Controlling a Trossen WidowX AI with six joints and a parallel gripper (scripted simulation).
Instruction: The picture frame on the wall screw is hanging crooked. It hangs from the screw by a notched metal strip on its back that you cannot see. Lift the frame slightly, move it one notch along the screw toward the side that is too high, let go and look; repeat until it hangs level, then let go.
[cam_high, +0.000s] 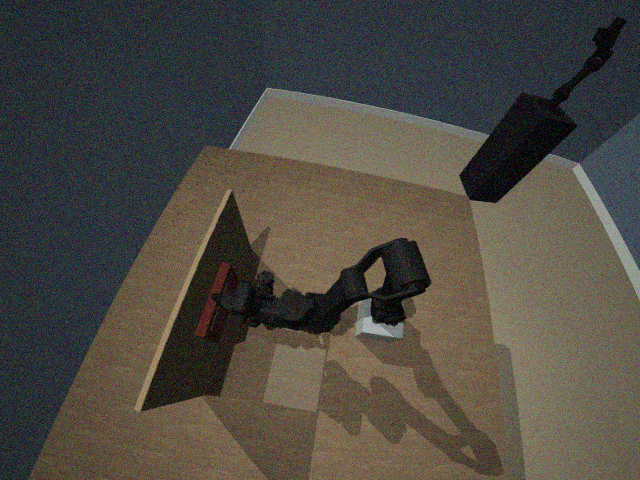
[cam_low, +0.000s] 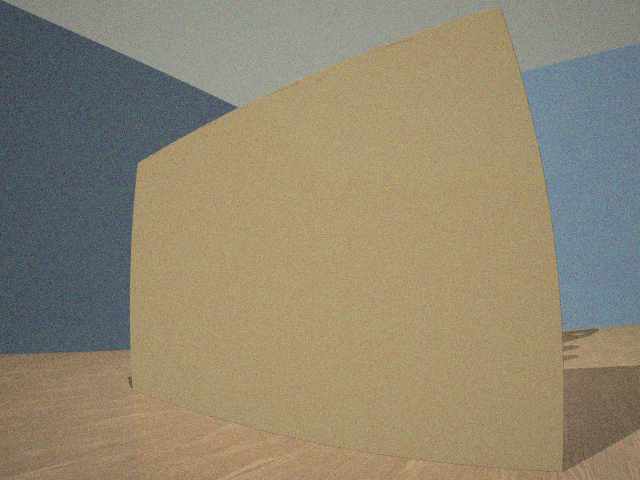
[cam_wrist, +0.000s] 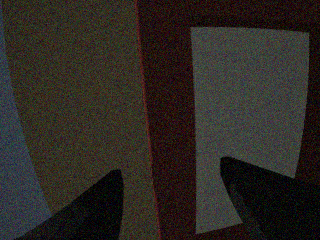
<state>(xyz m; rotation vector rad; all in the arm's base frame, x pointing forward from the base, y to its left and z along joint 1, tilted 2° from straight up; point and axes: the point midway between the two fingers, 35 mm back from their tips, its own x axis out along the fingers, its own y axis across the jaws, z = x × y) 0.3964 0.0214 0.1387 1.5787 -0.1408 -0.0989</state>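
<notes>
The red picture frame is 1 cm ahead of my gripper tip and 5 cm below it. Round my gripper tip: wall panel 2 cm ahead, 1 cm to the right, 6 cm below.
</notes>
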